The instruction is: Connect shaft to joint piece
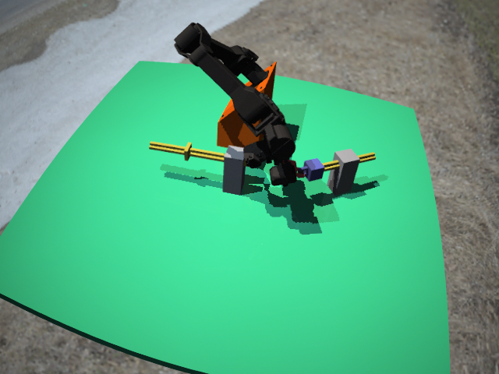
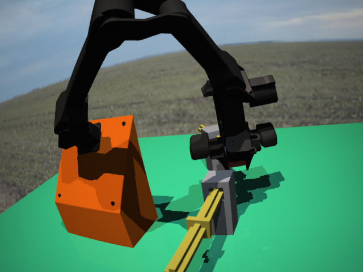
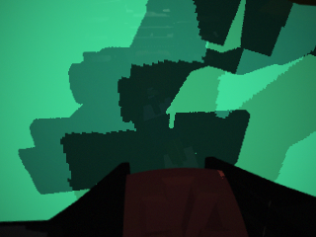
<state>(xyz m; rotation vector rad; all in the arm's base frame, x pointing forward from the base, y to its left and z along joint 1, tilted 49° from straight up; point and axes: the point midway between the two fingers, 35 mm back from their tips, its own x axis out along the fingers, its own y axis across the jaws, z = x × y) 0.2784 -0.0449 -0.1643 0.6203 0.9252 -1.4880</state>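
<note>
Now: gripper tip 10 mm to the right of the red joint piece and 40 mm below it.
</note>
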